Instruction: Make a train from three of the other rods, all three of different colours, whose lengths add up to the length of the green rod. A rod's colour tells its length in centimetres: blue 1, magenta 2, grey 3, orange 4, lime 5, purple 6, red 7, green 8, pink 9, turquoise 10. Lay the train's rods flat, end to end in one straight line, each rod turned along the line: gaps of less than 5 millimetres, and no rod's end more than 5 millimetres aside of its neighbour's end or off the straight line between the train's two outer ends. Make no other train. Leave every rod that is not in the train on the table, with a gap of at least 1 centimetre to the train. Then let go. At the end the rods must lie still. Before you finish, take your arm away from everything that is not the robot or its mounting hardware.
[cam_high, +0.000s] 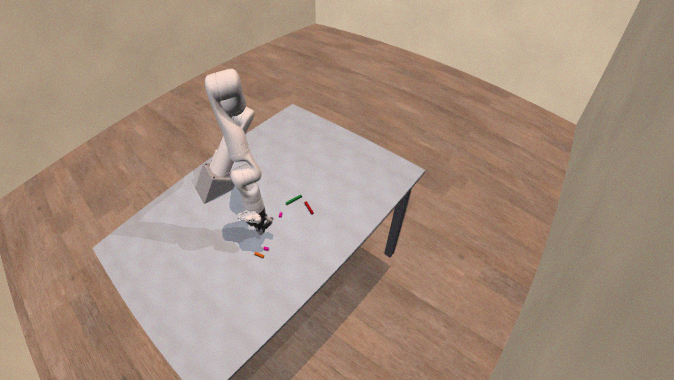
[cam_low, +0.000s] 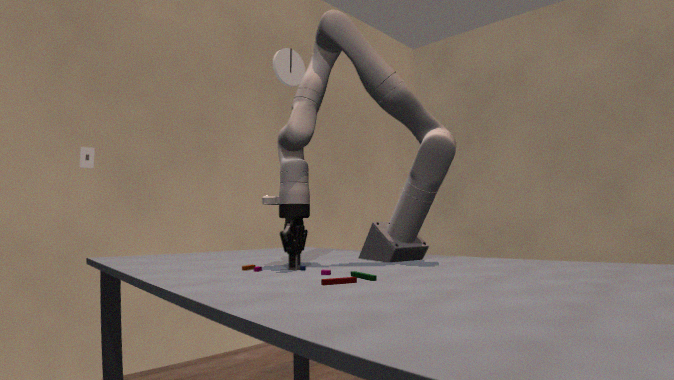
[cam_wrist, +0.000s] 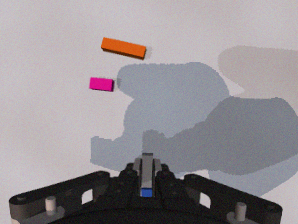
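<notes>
The grey rod is 10 mm below my hand. Round my hand: green rod: 10 mm ahead, 210 mm to the left, 20 mm below; then blue rod: 10 mm behind, 20 mm to the left, 20 mm below; then orange rod: 70 mm ahead, 90 mm to the right, 20 mm below.
</notes>
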